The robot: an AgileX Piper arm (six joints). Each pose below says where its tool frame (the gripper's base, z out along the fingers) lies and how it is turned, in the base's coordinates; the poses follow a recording.
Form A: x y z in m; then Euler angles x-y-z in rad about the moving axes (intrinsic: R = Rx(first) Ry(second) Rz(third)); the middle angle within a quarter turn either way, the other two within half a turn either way.
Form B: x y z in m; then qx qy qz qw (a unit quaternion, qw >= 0). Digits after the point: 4 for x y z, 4 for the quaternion.
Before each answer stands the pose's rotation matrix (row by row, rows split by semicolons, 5 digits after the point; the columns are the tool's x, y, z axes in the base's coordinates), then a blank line. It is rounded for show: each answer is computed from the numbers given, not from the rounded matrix.
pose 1, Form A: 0.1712 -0.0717 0.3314 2.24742 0.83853 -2.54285
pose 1, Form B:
-0.55226 0.37680 0.74366; -0.12605 0.84403 -0.52127; -0.82409 -0.38162 -0.41863

0.1712 -0.0717 0.3314 0.0747 0.8389 -0.2691 0.4672
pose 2, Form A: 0.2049 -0.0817 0.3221 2.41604 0.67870 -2.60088
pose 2, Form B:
-0.66735 0.40067 0.62778; 0.02796 0.85583 -0.51650; -0.74422 -0.32713 -0.58234

0.2049 -0.0817 0.3221 0.1216 0.8811 -0.2394 0.3893
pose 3, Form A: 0.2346 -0.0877 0.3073 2.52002 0.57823 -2.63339
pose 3, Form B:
-0.73160 0.40750 0.54654; 0.11756 0.86509 -0.48765; -0.67153 -0.29251 -0.68080

0.2346 -0.0877 0.3073 0.1450 0.9052 -0.2155 0.3364
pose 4, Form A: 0.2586 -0.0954 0.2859 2.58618 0.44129 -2.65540
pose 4, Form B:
-0.79942 0.42250 0.42711; 0.19791 0.85645 -0.47678; -0.56724 -0.29662 -0.76828

0.2586 -0.0954 0.2859 0.1676 0.9252 -0.2090 0.2687
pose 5, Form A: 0.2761 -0.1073 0.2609 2.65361 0.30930 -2.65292
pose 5, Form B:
-0.84106 0.44718 0.30439; 0.28865 0.84690 -0.44660; -0.45750 -0.28775 -0.84137

0.2761 -0.1073 0.2609 0.1958 0.9393 -0.1954 0.2028
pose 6, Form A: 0.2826 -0.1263 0.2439 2.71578 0.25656 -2.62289
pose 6, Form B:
-0.84004 0.47953 0.25375; 0.36046 0.84288 -0.39954; -0.40547 -0.24416 -0.88089

0.2826 -0.1263 0.2439 0.2225 0.9439 -0.1705 0.1746
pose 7, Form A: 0.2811 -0.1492 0.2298 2.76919 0.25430 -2.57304
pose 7, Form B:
-0.81558 0.52110 0.25157; 0.42437 0.83420 -0.35215; -0.39336 -0.18045 -0.90150

0.2811 -0.1492 0.2298 0.2509 0.9422 -0.1413 0.1711
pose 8, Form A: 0.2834 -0.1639 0.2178 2.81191 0.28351 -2.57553
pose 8, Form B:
-0.81033 0.51490 0.27973; 0.43100 0.84713 -0.31082; -0.39701 -0.13130 -0.90837

0.2834 -0.1639 0.2178 0.2505 0.9442 -0.1171 0.1792
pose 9, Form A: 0.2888 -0.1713 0.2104 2.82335 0.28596 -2.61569
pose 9, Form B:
-0.82975 0.48161 0.28208; 0.40045 0.86575 -0.30019; -0.38878 -0.13612 -0.91122

0.2888 -0.1713 0.2104 0.2322 0.9496 -0.1149 0.1766
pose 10, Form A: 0.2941 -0.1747 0.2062 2.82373 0.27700 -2.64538
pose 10, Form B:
-0.84587 0.45795 0.27347; 0.37709 0.87603 -0.30062; -0.37724 -0.15117 -0.91370

0.2941 -0.1747 0.2062 0.2190 0.9534 -0.1185 0.1706
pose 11, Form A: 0.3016 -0.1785 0.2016 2.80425 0.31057 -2.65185
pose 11, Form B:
-0.84024 0.44789 0.30560; 0.35463 0.88030 -0.31515; -0.41017 -0.15642 -0.89849

0.3016 -0.1785 0.2016 0.2109 0.9512 -0.1239 0.1881
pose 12, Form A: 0.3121 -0.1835 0.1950 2.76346 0.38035 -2.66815
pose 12, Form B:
-0.82640 0.42337 0.37125; 0.30176 0.88962 -0.34280; -0.47540 -0.17126 -0.86294

0.3121 -0.1835 0.1950 0.1916 0.9459 -0.1359 0.2238
